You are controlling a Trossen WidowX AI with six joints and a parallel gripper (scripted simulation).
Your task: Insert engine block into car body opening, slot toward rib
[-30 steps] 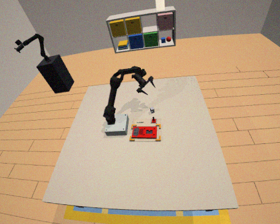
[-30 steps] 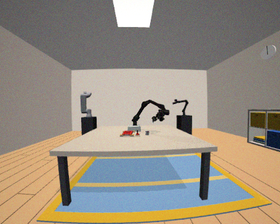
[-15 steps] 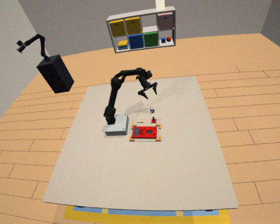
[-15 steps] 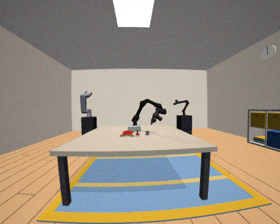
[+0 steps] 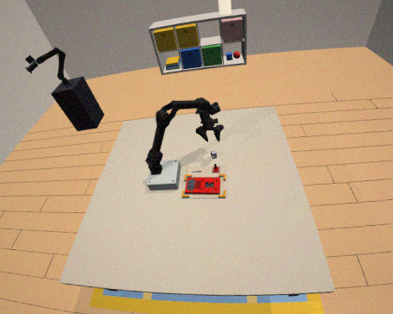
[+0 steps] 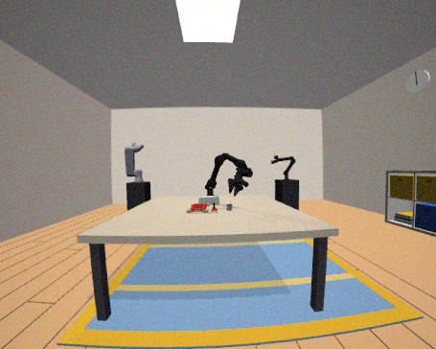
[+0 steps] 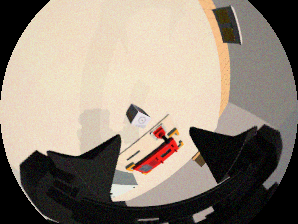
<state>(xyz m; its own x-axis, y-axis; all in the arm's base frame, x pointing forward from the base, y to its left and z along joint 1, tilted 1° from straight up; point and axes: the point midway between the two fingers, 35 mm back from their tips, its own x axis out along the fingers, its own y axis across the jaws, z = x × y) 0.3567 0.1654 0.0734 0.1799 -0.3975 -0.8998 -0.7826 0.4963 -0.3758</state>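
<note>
Now: gripper tip 10 mm past the engine block, 30 mm to the left of it and 90 mm above it.
</note>
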